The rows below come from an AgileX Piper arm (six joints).
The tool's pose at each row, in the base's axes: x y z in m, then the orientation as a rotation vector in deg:
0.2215, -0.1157, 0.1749, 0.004, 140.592, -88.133
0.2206, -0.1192, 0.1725, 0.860, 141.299, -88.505
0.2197, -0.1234, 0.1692, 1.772, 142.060, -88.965
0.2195, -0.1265, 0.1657, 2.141, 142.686, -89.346
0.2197, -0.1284, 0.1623, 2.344, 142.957, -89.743
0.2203, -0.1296, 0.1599, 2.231, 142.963, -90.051
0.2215, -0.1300, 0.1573, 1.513, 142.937, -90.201
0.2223, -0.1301, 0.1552, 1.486, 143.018, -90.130
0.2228, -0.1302, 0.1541, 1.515, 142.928, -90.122
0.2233, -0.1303, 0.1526, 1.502, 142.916, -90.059
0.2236, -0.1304, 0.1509, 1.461, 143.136, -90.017
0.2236, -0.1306, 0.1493, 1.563, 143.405, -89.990
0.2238, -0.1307, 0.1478, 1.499, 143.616, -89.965
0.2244, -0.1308, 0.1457, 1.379, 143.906, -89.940
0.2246, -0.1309, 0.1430, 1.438, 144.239, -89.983
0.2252, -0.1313, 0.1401, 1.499, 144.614, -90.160
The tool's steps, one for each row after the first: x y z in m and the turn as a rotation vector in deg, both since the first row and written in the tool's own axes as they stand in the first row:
0.0018, 0.0005, 0.0039, 0.031, 0.987, 0.071
0.0039, 0.0014, 0.0088, 0.097, 2.072, 0.116
0.0052, 0.0031, 0.0130, 0.121, 2.826, -0.068
0.0060, 0.0053, 0.0161, 0.266, 3.264, -0.205
0.0060, 0.0070, 0.0183, 0.429, 3.354, -0.377
0.0055, 0.0093, 0.0200, 0.464, 3.135, -0.821
0.0051, 0.0112, 0.0211, 0.393, 3.155, -0.846
0.0049, 0.0122, 0.0217, 0.423, 3.096, -0.789
0.0047, 0.0135, 0.0226, 0.390, 3.056, -0.770
0.0048, 0.0150, 0.0234, 0.285, 3.187, -0.870
0.0052, 0.0163, 0.0242, 0.182, 3.411, -0.915
0.0053, 0.0177, 0.0250, 0.087, 3.534, -1.031
0.0052, 0.0196, 0.0261, -0.040, 3.694, -1.210
0.0055, 0.0219, 0.0273, -0.128, 3.980, -1.331
0.0056, 0.0244, 0.0290, -0.156, 4.352, -1.514

